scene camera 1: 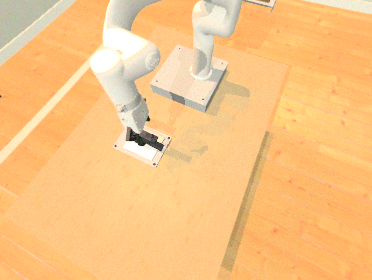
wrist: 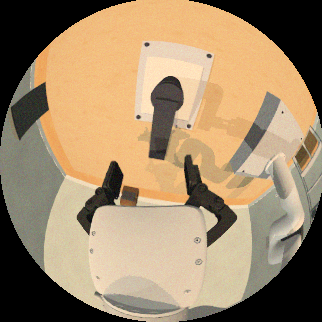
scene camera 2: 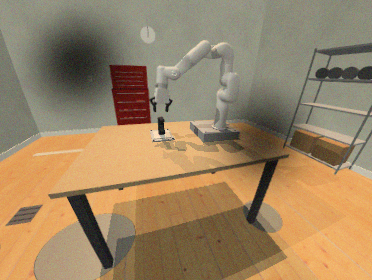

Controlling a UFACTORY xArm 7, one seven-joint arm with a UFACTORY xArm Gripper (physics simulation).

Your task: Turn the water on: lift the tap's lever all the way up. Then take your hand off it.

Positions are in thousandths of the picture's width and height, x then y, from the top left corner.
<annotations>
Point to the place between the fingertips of my gripper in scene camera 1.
383, 466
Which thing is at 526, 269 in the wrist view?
A black tap.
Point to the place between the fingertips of my gripper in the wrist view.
At 467, 514
</annotations>
